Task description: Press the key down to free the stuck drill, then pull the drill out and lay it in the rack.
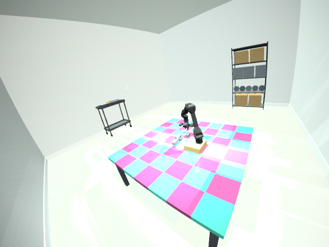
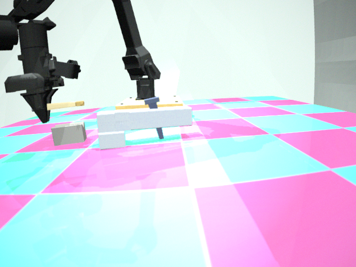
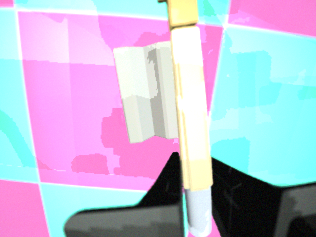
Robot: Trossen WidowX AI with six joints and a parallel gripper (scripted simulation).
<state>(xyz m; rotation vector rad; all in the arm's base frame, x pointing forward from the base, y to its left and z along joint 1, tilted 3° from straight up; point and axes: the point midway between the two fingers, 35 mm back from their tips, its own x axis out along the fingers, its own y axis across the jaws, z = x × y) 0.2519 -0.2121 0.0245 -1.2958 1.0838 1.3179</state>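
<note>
The drill lies 1 cm behind my gripper tip, 4 cm to the left of it and 3 cm above it. Round my gripper tip: blue t-shaped key (2 cm ahead, 24 cm to the left); small grey block (3 cm behind, 4 cm to the left, 4 cm below); white housing block (2 cm ahead, 21 cm to the left, 2 cm below).
</note>
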